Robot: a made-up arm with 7 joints. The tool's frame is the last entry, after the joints.
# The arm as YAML. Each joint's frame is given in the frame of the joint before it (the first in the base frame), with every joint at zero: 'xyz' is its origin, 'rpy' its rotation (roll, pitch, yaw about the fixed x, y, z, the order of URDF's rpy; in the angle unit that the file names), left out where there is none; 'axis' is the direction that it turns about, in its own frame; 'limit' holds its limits. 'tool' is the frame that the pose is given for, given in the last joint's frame.
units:
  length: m
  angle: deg
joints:
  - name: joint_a
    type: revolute
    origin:
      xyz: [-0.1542, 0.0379, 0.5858]
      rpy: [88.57, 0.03, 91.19]
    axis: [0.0, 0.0, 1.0]
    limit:
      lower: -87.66
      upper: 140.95
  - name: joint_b
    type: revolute
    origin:
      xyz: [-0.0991, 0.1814, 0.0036]
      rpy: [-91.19, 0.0, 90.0]
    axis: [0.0, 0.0, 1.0]
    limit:
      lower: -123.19
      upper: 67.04
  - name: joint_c
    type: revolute
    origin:
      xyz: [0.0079, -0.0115, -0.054]
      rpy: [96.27, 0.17, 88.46]
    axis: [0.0, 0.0, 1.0]
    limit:
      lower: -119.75
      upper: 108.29
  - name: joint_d
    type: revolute
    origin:
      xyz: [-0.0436, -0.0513, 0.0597]
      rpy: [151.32, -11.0, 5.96]
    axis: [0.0, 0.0, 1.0]
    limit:
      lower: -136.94
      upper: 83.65
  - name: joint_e
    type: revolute
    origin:
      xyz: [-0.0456, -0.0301, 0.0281]
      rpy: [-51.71, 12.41, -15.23]
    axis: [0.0, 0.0, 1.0]
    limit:
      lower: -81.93
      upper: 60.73
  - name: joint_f
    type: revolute
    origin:
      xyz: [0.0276, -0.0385, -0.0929]
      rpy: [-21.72, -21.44, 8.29]
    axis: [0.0, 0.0, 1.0]
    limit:
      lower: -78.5
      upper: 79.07
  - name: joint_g
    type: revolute
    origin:
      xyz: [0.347, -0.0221, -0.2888]
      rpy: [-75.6, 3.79, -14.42]
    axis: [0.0, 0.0, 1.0]
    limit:
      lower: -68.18
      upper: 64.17
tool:
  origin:
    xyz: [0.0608, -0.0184, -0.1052]
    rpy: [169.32, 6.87, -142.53]
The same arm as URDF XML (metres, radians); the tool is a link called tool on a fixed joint. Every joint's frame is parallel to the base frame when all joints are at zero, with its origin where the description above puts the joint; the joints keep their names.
<robot name="arm">
  <link name="base"/>
  <link name="link1"/>
  <link name="link2"/>
  <link name="link3"/>
  <link name="link4"/>
  <link name="link5"/>
  <link name="link6"/>
  <link name="link7"/>
  <link name="tool"/>
  <joint name="joint_a" type="revolute">
    <parent link="base"/>
    <child link="link1"/>
    <origin xyz="-0.1542 0.0379 0.5858" rpy="0 0 0"/>
    <axis xyz="0.999471 0.020799 0.024999"/>
    <limit lower="-1.53" upper="2.46"/>
  </joint>
  <joint name="joint_b" type="revolute">
    <parent link="link1"/>
    <child link="link2"/>
    <origin xyz="0.0011 -0.099 0.1815" rpy="0 0 0"/>
    <axis xyz="0 -1 0"/>
    <limit lower="-2.1501" upper="1.1701"/>
  </joint>
  <joint name="joint_c" type="revolute">
    <parent link="link2"/>
    <child link="link3"/>
    <origin xyz="0.0113 0.054 0.0082" rpy="0 0 0"/>
    <axis xyz="0.0022 0.109202 0.994017"/>
    <limit lower="-2.09" upper="1.89"/>
  </joint>
  <joint name="joint_d" type="revolute">
    <parent link="link3"/>
    <child link="link4"/>
    <origin xyz="0.0439 0.0574 0.0537" rpy="0 0 0"/>
    <axis xyz="-0.21699 0.363783 -0.905857"/>
    <limit lower="-2.3901" upper="1.46"/>
  </joint>
  <joint name="joint_e" type="revolute">
    <parent link="link4"/>
    <child link="link5"/>
    <origin xyz="0.0383 -0.0142 -0.0459" rpy="0 0 0"/>
    <axis xyz="-0.455499 0.864699 -0.2117"/>
    <limit lower="-1.4299" upper="1.0599"/>
  </joint>
  <joint name="joint_f" type="revolute">
    <parent link="link5"/>
    <child link="link6"/>
    <origin xyz="0.0117 -0.1033 -0.0083" rpy="0 0 0"/>
    <axis xyz="-0.0001 1 0"/>
    <limit lower="-1.3701" upper="1.38"/>
  </joint>
  <joint name="joint_g" type="revolute">
    <parent link="link6"/>
    <child link="link7"/>
    <origin xyz="-0.3363 -0.2888 0.0884" rpy="0 0 0"/>
    <axis xyz="0.0503 0.2482 0.967402"/>
    <limit lower="-1.19" upper="1.12"/>
  </joint>
  <joint name="tool_fixed" type="fixed">
    <parent link="link7"/>
    <child link="tool"/>
    <origin xyz="-0.0673 -0.0123 -0.1021" rpy="2.7947 0.3227 0.6934"/>
  </joint>
</robot>

